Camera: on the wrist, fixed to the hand. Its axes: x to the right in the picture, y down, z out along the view.
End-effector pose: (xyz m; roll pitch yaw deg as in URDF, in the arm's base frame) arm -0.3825 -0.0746 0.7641 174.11 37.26 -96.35
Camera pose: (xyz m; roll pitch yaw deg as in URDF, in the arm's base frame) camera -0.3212 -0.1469 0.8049 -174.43 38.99 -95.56
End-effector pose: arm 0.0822 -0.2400 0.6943 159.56 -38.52 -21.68
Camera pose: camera 0.1030 -0.1570 0.7521 170.41 -36.69 -21.48
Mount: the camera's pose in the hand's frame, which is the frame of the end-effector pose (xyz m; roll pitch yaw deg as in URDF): 0.0271 -0.0612 -0.0786 10.98 -1.66 -0.79
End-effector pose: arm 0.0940 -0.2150 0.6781 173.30 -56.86 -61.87
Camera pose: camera 0.1347 -0.1427 0.7396 -176.59 -55.11 -60.84
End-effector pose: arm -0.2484 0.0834 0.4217 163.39 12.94 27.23
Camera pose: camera -0.2505 0.1735 0.4720 174.43 14.76 27.52
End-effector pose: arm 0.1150 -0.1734 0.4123 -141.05 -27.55 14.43
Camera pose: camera 0.0941 -0.1807 0.5131 -130.93 -26.74 16.29
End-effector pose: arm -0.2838 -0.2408 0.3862 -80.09 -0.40 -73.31
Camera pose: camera -0.3604 -0.2917 0.4331 -69.15 -1.46 -71.81
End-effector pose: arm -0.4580 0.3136 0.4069 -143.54 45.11 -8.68
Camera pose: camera -0.3690 0.3025 0.4580 -130.91 45.95 -6.35
